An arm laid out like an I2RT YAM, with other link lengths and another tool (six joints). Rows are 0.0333 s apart.
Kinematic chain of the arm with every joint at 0, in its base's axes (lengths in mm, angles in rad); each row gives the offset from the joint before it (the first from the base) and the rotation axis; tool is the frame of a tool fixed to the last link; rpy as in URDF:
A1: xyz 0 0 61.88 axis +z
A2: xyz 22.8 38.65 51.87 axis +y
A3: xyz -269.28 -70.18 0 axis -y
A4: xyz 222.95 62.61 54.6 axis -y
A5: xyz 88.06 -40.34 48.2 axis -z
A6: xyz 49.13 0 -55.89 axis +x
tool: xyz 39 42 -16 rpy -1.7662 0.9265 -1.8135
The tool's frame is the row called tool.
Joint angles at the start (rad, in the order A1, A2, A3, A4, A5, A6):
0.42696 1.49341 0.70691 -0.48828 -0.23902 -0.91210
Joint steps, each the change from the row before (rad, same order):
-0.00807 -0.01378 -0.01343 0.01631 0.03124 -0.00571
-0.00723 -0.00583 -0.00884 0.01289 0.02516 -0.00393
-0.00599 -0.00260 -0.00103 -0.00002 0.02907 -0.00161
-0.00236 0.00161 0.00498 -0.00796 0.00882 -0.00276
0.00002 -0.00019 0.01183 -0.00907 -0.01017 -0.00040
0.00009 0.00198 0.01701 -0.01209 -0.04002 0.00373
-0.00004 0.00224 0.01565 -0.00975 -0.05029 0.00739
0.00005 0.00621 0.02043 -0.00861 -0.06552 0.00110
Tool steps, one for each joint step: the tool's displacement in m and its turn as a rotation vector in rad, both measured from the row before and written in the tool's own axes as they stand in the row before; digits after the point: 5 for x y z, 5 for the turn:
0.00454 0.00048 0.00068 0.01889 0.03318 0.00084
0.00381 0.00018 0.00119 0.01135 0.02718 0.00256
0.00374 0.00000 0.00038 0.00247 0.03092 0.00413
0.00133 -0.00024 -0.00040 -0.00403 0.00963 -0.00045
-0.00089 -0.00253 -0.00193 0.00286 -0.01022 -0.00045
-0.00365 -0.00360 -0.00312 0.00176 -0.04009 0.00342
-0.00471 -0.00350 -0.00318 0.00151 -0.05034 0.00692
-0.00587 -0.00482 -0.00341 0.00372 -0.06565 0.00005

